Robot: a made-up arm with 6 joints.
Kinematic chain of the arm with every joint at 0, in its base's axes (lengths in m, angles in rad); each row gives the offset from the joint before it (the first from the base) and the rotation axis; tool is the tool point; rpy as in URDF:
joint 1: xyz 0 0 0.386 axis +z
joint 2: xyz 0 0 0 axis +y
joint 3: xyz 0.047 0 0.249 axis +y
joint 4: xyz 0.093 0 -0.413 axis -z
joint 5: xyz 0 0 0 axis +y
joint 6: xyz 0.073 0 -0.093 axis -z
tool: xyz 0 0 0 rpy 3.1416 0 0
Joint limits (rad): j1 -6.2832..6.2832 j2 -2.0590..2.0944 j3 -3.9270..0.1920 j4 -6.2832..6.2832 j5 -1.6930..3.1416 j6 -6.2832..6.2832
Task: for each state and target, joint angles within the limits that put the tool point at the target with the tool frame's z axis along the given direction. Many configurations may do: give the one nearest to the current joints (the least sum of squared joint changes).
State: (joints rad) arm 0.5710 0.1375 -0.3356 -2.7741 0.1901 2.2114
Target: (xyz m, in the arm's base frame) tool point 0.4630 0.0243 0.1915 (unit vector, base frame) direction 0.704 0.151 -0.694
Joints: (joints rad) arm 0.0924 0.3838 -0.9691 -3.5235 0.2311 2.2114
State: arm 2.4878 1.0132 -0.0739 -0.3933 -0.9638 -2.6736
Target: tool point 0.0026 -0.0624 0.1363 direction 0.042 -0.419 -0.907
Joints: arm 3.0785 0.7185 0.1896 -0.5531 -0.9123 -2.6736
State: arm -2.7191 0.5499 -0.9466 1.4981 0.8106 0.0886
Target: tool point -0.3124 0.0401 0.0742 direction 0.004 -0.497 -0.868
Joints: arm -3.2259 0.4589 -0.5832 1.2707 0.5444 0.0886
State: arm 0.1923 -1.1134 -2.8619 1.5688 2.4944 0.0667
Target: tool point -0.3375 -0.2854 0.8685 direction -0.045 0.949 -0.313
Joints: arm 0.9345 -0.7674 -3.1064 1.0571 2.3818 0.0667
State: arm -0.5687 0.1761 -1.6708 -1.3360 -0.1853 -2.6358
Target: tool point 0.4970 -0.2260 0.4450 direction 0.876 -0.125 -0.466
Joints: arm -0.6169 0.1745 -1.1326 -1.3966 -0.4236 -2.6358
